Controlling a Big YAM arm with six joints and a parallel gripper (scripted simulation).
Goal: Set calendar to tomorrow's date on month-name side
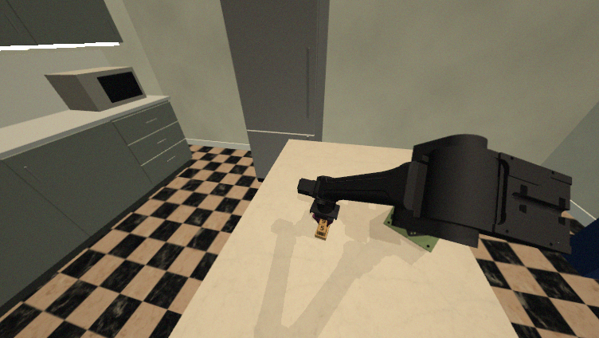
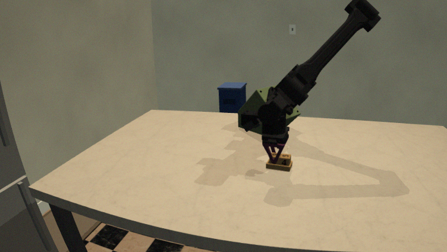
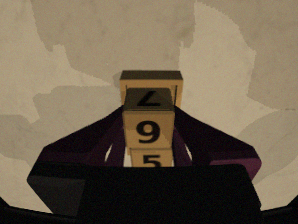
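Right now my hand is right at the cube. The rest, counted from my hand: wooden tray 2 cm below, 1 cm to the left.
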